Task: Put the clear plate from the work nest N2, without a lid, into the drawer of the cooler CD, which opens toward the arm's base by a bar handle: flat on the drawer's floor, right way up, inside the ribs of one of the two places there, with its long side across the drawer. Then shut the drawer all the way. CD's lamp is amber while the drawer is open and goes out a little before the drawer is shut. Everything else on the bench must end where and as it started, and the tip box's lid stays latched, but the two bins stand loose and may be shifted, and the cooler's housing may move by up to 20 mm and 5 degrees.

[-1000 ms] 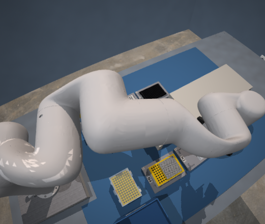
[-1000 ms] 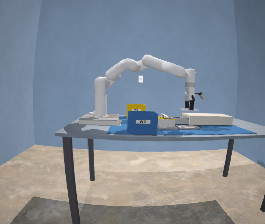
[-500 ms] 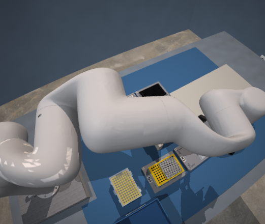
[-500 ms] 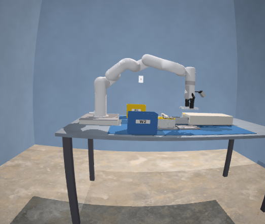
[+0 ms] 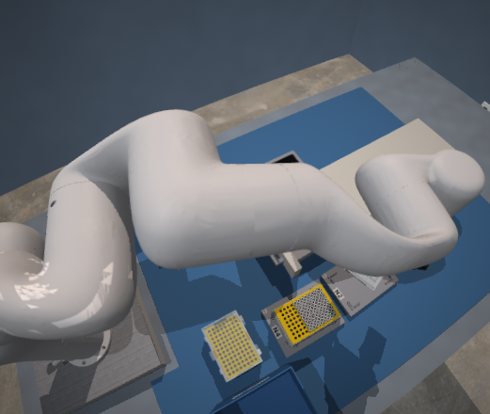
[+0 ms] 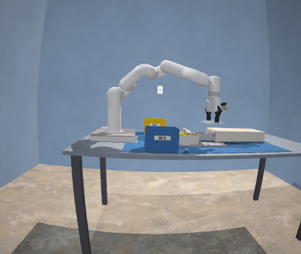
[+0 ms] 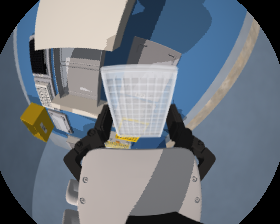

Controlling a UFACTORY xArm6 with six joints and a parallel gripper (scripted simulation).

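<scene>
Now: hand 170 mm to the right of the drawer and 140 mm above it. Round my hand: blue bin W2 (370 mm behind, 90 mm to the right, 120 mm below); then black plate (70 mm ahead, 340 mm to the left, 140 mm below); then work nest N2 (20 mm to the right, 150 mm below).
</scene>
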